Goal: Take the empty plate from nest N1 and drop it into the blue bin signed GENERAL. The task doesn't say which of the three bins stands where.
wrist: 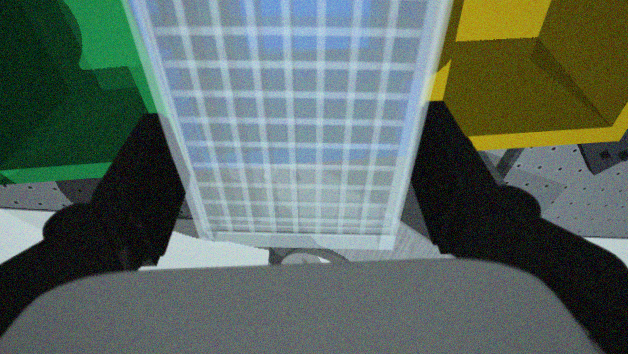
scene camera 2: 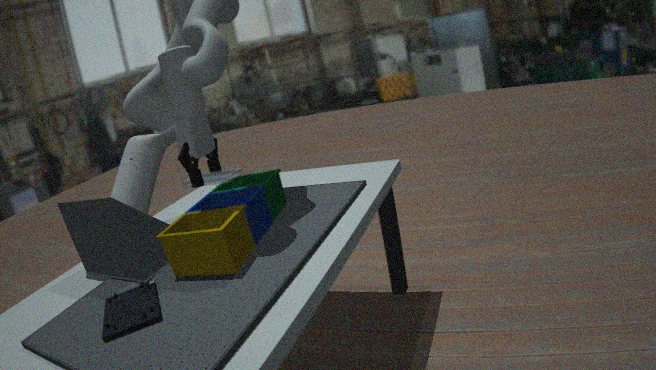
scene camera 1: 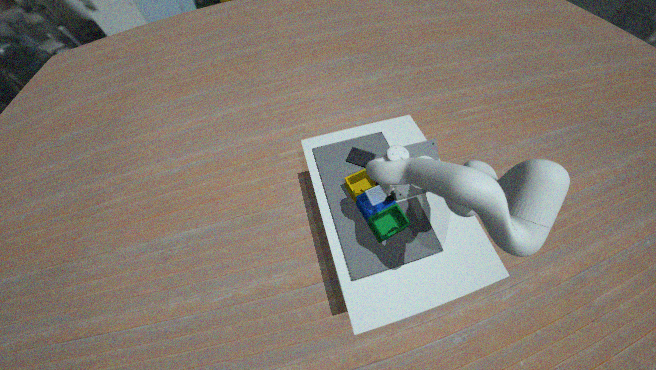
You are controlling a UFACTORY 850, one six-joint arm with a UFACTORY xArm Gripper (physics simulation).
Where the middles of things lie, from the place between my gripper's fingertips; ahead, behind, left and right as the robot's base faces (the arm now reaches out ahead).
Right now the plate [wrist: 299, 131] is 1 cm ahead of my hand. From my hand the other things lie so: dark nest [scene camera 2: 125, 311] 33 cm to the right, 15 cm below, 2 cm behind.
